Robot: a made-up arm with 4 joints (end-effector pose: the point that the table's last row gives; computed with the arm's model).
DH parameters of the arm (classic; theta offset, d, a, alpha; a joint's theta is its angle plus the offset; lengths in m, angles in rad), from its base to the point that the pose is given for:
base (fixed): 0 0.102 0 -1.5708
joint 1: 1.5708 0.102 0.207 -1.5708
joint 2: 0 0.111 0.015 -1.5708
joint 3: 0 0.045 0.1 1.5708
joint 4: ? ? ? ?
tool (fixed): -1.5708 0.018 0 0
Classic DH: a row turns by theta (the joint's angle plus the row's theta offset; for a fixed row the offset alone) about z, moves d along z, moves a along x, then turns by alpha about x.
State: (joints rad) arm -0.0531 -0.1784 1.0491 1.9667
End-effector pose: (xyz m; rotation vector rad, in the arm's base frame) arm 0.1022 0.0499 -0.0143 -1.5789 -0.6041 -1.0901
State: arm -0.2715 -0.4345 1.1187 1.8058
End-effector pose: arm 0.1159 0.0273 0.0072 -1.0746 -0.7311 -1.2559
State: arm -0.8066 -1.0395 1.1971 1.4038
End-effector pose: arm 0.1665 -0.0186 0.0388 0.1580 -1.1175 -1.2291
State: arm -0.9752 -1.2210 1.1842 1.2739
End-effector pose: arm 0.1916 -0.0225 0.0552 0.5193 -1.2389 -1.0856
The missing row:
joint 4: -1.5708 -0.197 0.02 1.5708
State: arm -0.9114 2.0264 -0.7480 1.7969
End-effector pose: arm 0.0266 -0.0991 0.0173 2.2486 -1.3527 1.2382
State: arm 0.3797 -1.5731 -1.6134 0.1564
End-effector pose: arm -0.2749 0.3102 -0.0348 1.3631 1.3968 1.1355
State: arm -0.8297 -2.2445 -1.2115 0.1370
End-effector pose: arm -0.0215 0.2954 -0.0426 1.0867 0.0728 1.9026
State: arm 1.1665 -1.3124 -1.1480 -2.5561
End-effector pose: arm -0.3589 0.3131 0.0844 -1.1670 -0.4950 1.6896
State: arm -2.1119 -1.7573 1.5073 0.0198
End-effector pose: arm 0.2346 -0.0667 0.2240 -2.1232 1.7942 -0.6431
